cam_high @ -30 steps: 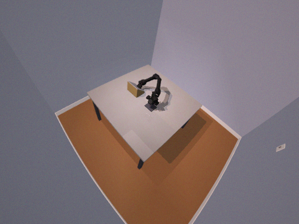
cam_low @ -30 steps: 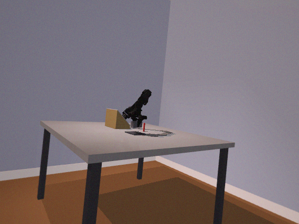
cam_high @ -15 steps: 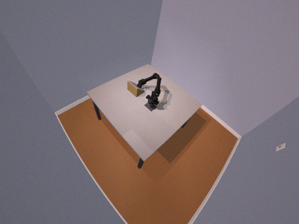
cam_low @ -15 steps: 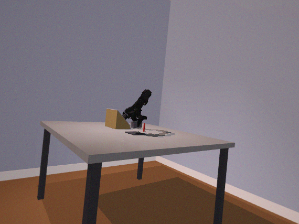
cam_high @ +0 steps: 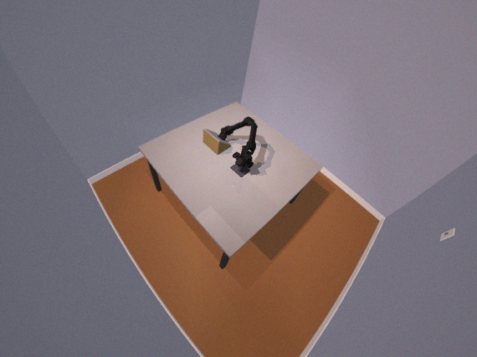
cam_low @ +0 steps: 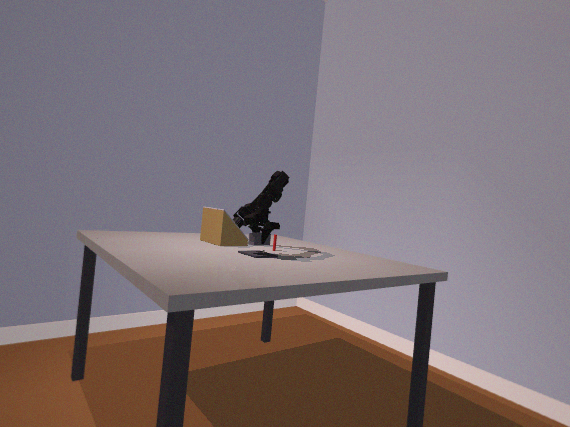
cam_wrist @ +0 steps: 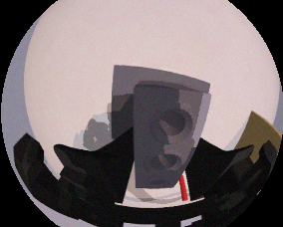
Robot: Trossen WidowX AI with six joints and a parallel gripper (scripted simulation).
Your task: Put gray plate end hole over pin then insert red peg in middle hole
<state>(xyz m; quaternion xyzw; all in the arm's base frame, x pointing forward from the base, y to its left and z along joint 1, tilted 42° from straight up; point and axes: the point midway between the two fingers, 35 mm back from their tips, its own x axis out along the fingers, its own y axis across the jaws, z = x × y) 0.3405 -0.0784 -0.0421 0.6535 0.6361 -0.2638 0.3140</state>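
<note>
Right now my gripper tip is 4 cm above the dark base and 2 cm to the right of it. From my gripper tip the other things lie so: red peg: 18 cm to the left, 10 cm behind, 1 cm below; gray plate: 3 cm above.
</note>
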